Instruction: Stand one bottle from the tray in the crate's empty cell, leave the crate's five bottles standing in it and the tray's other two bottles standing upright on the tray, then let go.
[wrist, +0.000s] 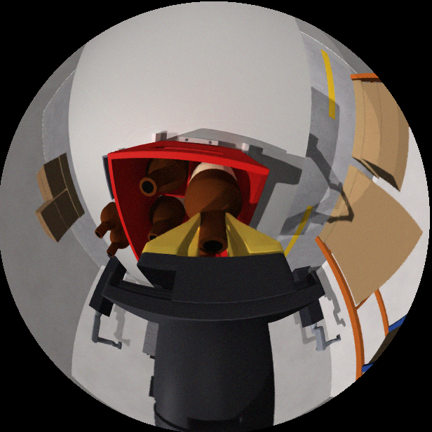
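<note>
My gripper (212, 217) is shut on the neck of a brown bottle (212, 192) with a white band. The bottle is at the right part of the red crate (256, 175), its lower part within the crate's outline; its base is hidden, so I cannot tell whether it touches the crate floor. In the crate, left of the held bottle, a brown bottle (167, 177) stands at the far side and another brown bottle (167, 211) nearer; the crate's other bottles are hidden. Outside the crate's left wall are two brown bottles (109, 217) (119, 237), close together and apparently upright; their tray is mostly hidden.
The crate's left wall (122, 205) stands between the held bottle and the two outside bottles. Small metal fittings (199, 141) lie beyond the crate's far rim. Cardboard boxes (60, 197) (372, 232) are far off at left and right, with an orange rail (350, 310) at the right.
</note>
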